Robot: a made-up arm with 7 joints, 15 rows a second.
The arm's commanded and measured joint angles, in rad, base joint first. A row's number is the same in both.
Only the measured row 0 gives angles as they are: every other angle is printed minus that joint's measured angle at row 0.
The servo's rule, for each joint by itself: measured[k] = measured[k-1] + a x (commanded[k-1-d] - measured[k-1]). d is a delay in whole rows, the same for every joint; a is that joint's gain. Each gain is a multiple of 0.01, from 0.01 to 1. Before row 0 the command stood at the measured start. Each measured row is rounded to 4 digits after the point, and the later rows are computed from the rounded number. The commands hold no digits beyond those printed.
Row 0, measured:
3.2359 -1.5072 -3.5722 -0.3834 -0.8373 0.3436 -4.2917
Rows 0 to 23, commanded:
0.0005 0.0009 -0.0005 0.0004 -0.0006 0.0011 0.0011
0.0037 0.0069 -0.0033 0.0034 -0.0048 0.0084 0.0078
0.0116 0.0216 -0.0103 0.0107 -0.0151 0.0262 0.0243
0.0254 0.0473 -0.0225 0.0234 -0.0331 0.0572 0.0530
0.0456 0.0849 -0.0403 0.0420 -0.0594 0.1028 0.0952
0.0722 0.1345 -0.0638 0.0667 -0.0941 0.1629 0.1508
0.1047 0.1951 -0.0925 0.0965 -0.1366 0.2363 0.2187
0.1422 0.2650 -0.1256 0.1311 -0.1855 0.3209 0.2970
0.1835 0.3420 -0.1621 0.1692 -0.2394 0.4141 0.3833
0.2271 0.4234 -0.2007 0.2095 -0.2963 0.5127 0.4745
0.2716 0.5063 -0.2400 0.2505 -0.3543 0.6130 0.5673
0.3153 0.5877 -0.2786 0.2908 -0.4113 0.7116 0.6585
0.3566 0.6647 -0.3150 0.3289 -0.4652 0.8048 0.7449
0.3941 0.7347 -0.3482 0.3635 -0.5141 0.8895 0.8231
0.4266 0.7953 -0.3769 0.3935 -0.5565 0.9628 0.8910
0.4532 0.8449 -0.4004 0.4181 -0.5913 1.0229 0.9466
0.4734 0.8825 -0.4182 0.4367 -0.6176 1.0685 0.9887
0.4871 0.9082 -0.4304 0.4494 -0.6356 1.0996 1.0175
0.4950 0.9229 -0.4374 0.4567 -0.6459 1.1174 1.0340
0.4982 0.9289 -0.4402 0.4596 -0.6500 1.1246 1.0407
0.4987 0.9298 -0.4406 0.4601 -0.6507 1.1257 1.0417
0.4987 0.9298 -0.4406 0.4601 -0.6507 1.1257 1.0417
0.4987 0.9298 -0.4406 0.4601 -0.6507 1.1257 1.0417
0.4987 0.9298 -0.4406 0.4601 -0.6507 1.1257 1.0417
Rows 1 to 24, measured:
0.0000 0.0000 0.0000 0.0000 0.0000 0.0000 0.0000
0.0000 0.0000 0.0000 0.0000 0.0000 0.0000 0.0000
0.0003 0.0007 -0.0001 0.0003 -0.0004 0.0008 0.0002
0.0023 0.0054 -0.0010 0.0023 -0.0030 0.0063 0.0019
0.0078 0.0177 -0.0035 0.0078 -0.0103 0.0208 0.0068
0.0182 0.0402 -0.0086 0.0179 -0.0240 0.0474 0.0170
0.0344 0.0742 -0.0172 0.0336 -0.0452 0.0878 0.0342
0.0567 0.1200 -0.0298 0.0551 -0.0745 0.1426 0.0599
0.0850 0.1771 -0.0467 0.0820 -0.1118 0.2110 0.0948
0.1187 0.2439 -0.0680 0.1139 -0.1560 0.2912 0.1393
0.1569 0.3185 -0.0934 0.1498 -0.2060 0.3809 0.1930
0.1983 0.3982 -0.1224 0.1886 -0.2602 0.4771 0.2549
0.2415 0.4804 -0.1542 0.2288 -0.3167 0.5763 0.3236
0.2850 0.5619 -0.1878 0.2691 -0.3735 0.6751 0.3973
0.3272 0.6400 -0.2221 0.3080 -0.4285 0.7698 0.4738
0.3667 0.7120 -0.2561 0.3441 -0.4799 0.8572 0.5506
0.4020 0.7753 -0.2887 0.3762 -0.5259 0.9343 0.6255
0.4322 0.8282 -0.3189 0.4034 -0.5651 0.9990 0.6961
0.4565 0.8695 -0.3457 0.4250 -0.5966 1.0497 0.7605
0.4746 0.8989 -0.3686 0.4409 -0.6200 1.0861 0.8170
0.4866 0.9171 -0.3872 0.4512 -0.6355 1.1089 0.8647
0.4934 0.9261 -0.4015 0.4567 -0.6442 1.1204 0.9034
0.4965 0.9289 -0.4121 0.4589 -0.6481 1.1243 0.9338
0.4978 0.9296 -0.4198 0.4597 -0.6497 1.1253 0.9575
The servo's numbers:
d 2
a 0.59 0.76 0.27 0.65 0.60 0.73 0.22

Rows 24 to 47, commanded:
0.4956 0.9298 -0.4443 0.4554 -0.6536 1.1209 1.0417
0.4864 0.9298 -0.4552 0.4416 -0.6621 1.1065 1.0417
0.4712 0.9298 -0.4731 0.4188 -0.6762 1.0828 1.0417
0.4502 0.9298 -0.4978 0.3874 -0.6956 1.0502 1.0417
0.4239 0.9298 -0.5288 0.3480 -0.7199 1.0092 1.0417
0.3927 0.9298 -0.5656 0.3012 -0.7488 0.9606 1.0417
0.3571 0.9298 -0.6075 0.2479 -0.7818 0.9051 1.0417
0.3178 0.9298 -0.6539 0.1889 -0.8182 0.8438 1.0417
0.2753 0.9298 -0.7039 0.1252 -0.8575 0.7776 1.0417
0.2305 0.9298 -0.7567 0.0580 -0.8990 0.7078 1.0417
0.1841 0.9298 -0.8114 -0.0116 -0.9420 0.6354 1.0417
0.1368 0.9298 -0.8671 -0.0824 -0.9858 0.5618 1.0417
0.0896 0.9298 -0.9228 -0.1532 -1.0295 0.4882 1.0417
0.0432 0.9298 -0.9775 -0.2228 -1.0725 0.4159 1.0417
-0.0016 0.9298 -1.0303 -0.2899 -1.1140 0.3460 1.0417
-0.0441 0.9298 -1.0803 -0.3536 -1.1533 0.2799 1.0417
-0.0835 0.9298 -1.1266 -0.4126 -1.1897 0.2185 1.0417
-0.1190 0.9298 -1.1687 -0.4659 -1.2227 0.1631 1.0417
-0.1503 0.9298 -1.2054 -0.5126 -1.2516 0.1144 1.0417
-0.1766 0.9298 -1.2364 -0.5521 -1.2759 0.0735 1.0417
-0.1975 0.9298 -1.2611 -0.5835 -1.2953 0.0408 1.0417
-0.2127 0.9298 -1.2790 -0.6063 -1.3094 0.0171 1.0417
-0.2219 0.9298 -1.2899 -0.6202 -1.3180 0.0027 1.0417
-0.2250 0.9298 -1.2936 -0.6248 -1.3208 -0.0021 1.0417
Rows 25 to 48, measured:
0.4983 0.9298 -0.4254 0.4600 -0.6503 1.1256 0.9760
0.4985 0.9298 -0.4295 0.4601 -0.6505 1.1257 0.9905
0.4968 0.9298 -0.4335 0.4570 -0.6524 1.1222 1.0018
0.4907 0.9298 -0.4394 0.4470 -0.6582 1.1107 1.0106
0.4792 0.9298 -0.4485 0.4287 -0.6690 1.0903 1.0174
0.4621 0.9298 -0.4618 0.4019 -0.6850 1.0610 1.0227
0.4396 0.9298 -0.4799 0.3669 -0.7059 1.0232 1.0269
0.4119 0.9298 -0.5030 0.3242 -0.7316 0.9775 1.0302
0.3796 0.9298 -0.5312 0.2746 -0.7617 0.9246 1.0327
0.3431 0.9298 -0.5643 0.2189 -0.7956 0.8656 1.0347
0.3031 0.9298 -0.6020 0.1580 -0.8327 0.8014 1.0362
0.2603 0.9298 -0.6438 0.0930 -0.8725 0.7331 1.0374
0.2153 0.9298 -0.6891 0.0250 -0.9142 0.6618 1.0383
0.1690 0.9298 -0.7372 -0.0448 -0.9572 0.5888 1.0390
0.1222 0.9298 -0.7873 -0.1153 -1.0006 0.5154 1.0396
0.0756 0.9298 -0.8387 -0.1852 -1.0437 0.4428 1.0401
0.0301 0.9298 -0.8904 -0.2533 -1.0859 0.3721 1.0405
-0.0137 0.9298 -0.9417 -0.3185 -1.1263 0.3048 1.0408
-0.0549 0.9298 -0.9916 -0.3797 -1.1643 0.2418 1.0410
-0.0927 0.9298 -1.0394 -0.4357 -1.1993 0.1843 1.0412
-0.1267 0.9298 -1.0842 -0.4857 -1.2307 0.1333 1.0413
-0.1561 0.9298 -1.1253 -0.5289 -1.2578 0.0896 1.0414
-0.1805 0.9298 -1.1620 -0.5644 -1.2803 0.0540 1.0415
-0.1995 0.9298 -1.1936 -0.5916 -1.2978 0.0271 1.0415

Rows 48 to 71, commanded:
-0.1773 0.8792 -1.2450 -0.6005 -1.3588 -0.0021 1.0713
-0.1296 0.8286 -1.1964 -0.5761 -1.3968 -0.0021 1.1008
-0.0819 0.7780 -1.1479 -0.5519 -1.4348 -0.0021 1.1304
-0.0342 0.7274 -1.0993 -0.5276 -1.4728 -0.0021 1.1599
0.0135 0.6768 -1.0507 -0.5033 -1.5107 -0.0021 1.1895
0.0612 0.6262 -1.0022 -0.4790 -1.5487 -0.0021 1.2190
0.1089 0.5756 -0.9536 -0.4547 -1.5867 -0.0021 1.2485
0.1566 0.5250 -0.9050 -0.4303 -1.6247 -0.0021 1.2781
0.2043 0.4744 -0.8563 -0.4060 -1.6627 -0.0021 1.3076
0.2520 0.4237 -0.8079 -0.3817 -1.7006 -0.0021 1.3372
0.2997 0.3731 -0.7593 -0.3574 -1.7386 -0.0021 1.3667
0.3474 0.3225 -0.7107 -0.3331 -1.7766 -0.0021 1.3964
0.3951 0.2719 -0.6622 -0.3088 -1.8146 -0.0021 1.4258
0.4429 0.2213 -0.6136 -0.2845 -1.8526 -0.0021 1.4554
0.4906 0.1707 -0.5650 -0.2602 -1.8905 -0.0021 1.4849
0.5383 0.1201 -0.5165 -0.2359 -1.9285 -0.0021 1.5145
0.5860 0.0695 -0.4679 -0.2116 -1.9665 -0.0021 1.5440
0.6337 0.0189 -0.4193 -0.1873 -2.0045 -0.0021 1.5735
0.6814 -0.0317 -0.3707 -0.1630 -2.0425 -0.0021 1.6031
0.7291 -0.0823 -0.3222 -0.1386 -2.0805 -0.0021 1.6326
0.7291 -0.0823 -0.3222 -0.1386 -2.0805 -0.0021 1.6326
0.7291 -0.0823 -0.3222 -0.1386 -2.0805 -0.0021 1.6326
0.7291 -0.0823 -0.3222 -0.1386 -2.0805 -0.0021 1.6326
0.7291 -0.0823 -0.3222 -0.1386 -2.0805 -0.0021 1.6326
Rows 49 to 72, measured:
-0.2127 0.9298 -1.2196 -0.6102 -1.3099 0.0093 1.0415
-0.2200 0.9298 -1.2396 -0.6197 -1.3164 0.0010 1.0415
-0.1948 0.8913 -1.2411 -0.6072 -1.3418 -0.0013 1.0481
-0.1563 0.8436 -1.2290 -0.5870 -1.3748 -0.0019 1.0597
-0.1124 0.7937 -1.2071 -0.5642 -1.4108 -0.0020 1.0753
-0.0663 0.7433 -1.1780 -0.5404 -1.4480 -0.0021 1.0939
-0.0192 0.6928 -1.1436 -0.5163 -1.4856 -0.0021 1.1149
0.0282 0.6422 -1.1054 -0.4921 -1.5235 -0.0021 1.1378
0.0758 0.5916 -1.0644 -0.4678 -1.5614 -0.0021 1.1622
0.1235 0.5410 -1.0214 -0.4434 -1.5994 -0.0021 1.1877
0.1712 0.4904 -0.9768 -0.4191 -1.6374 -0.0021 1.2141
0.2189 0.4397 -0.9312 -0.3948 -1.6753 -0.0021 1.2412
0.2666 0.3891 -0.8848 -0.3705 -1.7133 -0.0021 1.2688
0.3143 0.3385 -0.8378 -0.3462 -1.7513 -0.0021 1.2969
0.3620 0.2879 -0.7904 -0.3219 -1.7893 -0.0021 1.3253
0.4097 0.2373 -0.7427 -0.2976 -1.8273 -0.0021 1.3539
0.4574 0.1867 -0.6947 -0.2733 -1.8652 -0.0021 1.3827
0.5051 0.1361 -0.6466 -0.2490 -1.9032 -0.0021 1.4117
0.5528 0.0855 -0.5984 -0.2247 -1.9412 -0.0021 1.4408
0.6005 0.0349 -0.5500 -0.2004 -1.9792 -0.0021 1.4700
0.6482 -0.0157 -0.5016 -0.1761 -2.0172 -0.0021 1.4993
0.6959 -0.0663 -0.4532 -0.1517 -2.0552 -0.0021 1.5286
0.7155 -0.0785 -0.4178 -0.1432 -2.0704 -0.0021 1.5515
0.7235 -0.0814 -0.3920 -0.1402 -2.0765 -0.0021 1.5693

